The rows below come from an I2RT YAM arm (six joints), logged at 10 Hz.
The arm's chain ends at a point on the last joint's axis. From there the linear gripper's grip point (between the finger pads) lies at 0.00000 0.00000 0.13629 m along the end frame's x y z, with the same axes.
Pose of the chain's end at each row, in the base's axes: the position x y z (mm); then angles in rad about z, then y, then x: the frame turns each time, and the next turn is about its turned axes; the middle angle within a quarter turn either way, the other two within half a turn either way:
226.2, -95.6, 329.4, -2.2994, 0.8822, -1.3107
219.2, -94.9, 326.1, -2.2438, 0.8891, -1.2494
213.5, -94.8, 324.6, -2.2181, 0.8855, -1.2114
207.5, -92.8, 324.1, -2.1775, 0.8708, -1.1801
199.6, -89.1, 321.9, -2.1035, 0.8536, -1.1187
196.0, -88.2, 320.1, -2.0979, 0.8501, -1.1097
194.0, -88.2, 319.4, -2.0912, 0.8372, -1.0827
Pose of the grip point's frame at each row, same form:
306.4, -203.5, 351.7, -2.2994, 0.8822, -1.3107
299.5, -201.6, 353.2, -2.2438, 0.8891, -1.2494
292.9, -201.3, 354.9, -2.2181, 0.8855, -1.2114
288.4, -197.3, 357.5, -2.1775, 0.8708, -1.1801
282.4, -190.0, 361.0, -2.1035, 0.8536, -1.1187
278.6, -189.0, 360.1, -2.0979, 0.8501, -1.1097
274.8, -189.2, 362.2, -2.0912, 0.8372, -1.0827

